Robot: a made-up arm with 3 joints. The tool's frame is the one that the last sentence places.
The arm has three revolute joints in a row. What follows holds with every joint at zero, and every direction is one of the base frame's. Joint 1 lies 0.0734 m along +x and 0.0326 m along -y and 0.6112 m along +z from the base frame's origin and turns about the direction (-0.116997, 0.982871, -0.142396), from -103.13 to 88.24 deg. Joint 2 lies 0.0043 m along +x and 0.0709 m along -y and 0.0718 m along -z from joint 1 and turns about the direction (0.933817, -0.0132, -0.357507), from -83.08 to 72.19 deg. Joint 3 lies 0.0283 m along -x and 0.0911 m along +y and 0.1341 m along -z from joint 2 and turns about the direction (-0.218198, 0.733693, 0.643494), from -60.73 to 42.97 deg. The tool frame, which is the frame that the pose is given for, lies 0.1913 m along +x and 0.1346 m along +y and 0.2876 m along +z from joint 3; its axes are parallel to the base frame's.
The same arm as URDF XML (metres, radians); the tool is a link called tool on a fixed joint. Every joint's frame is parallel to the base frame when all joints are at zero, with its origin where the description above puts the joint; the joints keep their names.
<robot name="arm">
<link name="base"/>
<link name="link1"/>
<link name="link2"/>
<link name="link3"/>
<link name="tool"/>
<joint name="joint 1" type="revolute"><parent link="base"/><child link="link1"/><origin xyz="0.0734 -0.0326 0.6112"/><axis xyz="-0.116997 0.982871 -0.142396"/><limit lower="-1.8" upper="1.5401"/></joint>
<joint name="joint 2" type="revolute"><parent link="link1"/><child link="link2"/><origin xyz="0.0043 -0.0709 -0.0718"/><axis xyz="0.933817 -0.0132 -0.357507"/><limit lower="-1.45" upper="1.26"/></joint>
<joint name="joint 3" type="revolute"><parent link="link2"/><child link="link3"/><origin xyz="-0.0283 0.0911 -0.1341"/><axis xyz="-0.218198 0.733693 0.643494"/><limit lower="-1.0599" upper="0.75"/></joint>
<joint name="tool_fixed" type="fixed"><parent link="link3"/><child link="tool"/><origin xyz="0.1913 0.1346 0.2876"/></joint>
</robot>

